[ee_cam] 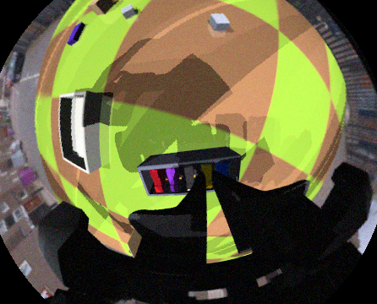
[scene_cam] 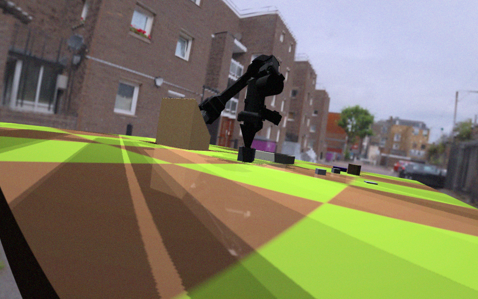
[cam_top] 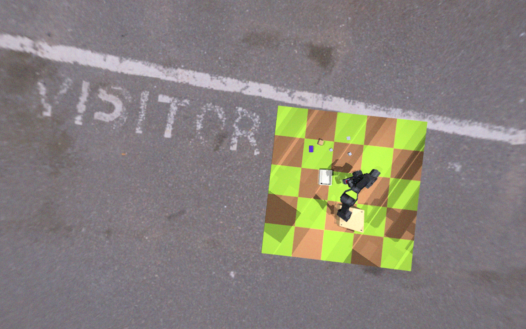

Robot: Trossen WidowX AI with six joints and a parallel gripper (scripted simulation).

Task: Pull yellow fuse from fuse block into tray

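Right now the tray is 4 cm behind my gripper tip, 23 cm to the left of it and 3 cm below it. Also, from my gripper tip: yellow fuse: 1 cm below.
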